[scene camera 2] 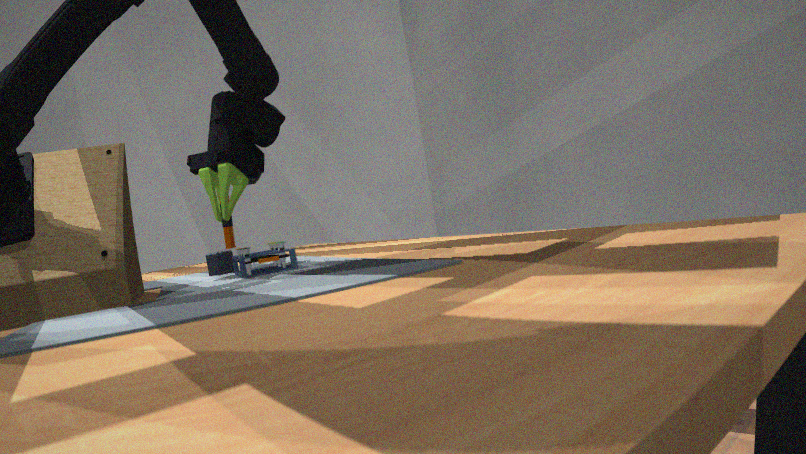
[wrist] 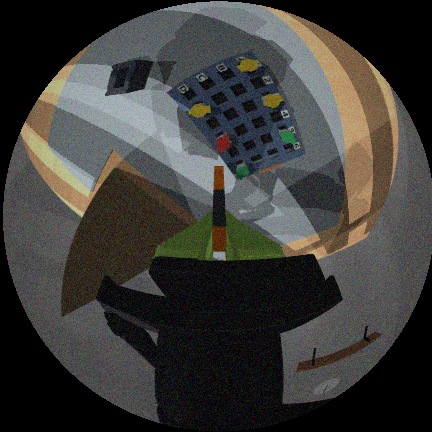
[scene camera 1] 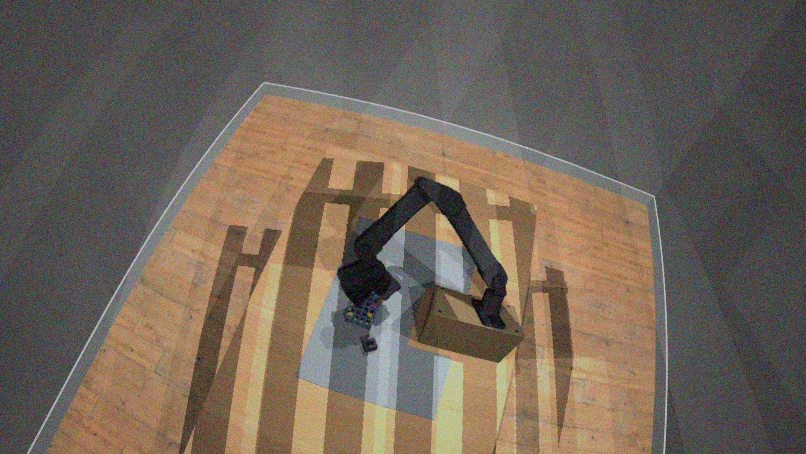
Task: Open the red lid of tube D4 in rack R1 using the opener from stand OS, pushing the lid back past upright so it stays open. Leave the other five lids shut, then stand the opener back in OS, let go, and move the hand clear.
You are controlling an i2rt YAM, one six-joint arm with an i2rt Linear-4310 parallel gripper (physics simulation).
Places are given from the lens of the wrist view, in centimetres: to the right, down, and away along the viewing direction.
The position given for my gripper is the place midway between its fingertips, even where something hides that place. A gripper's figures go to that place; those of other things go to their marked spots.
my gripper [wrist: 218, 215]: 0, 0, 13
lid opener [wrist: 218, 207]: 0, -1, 11
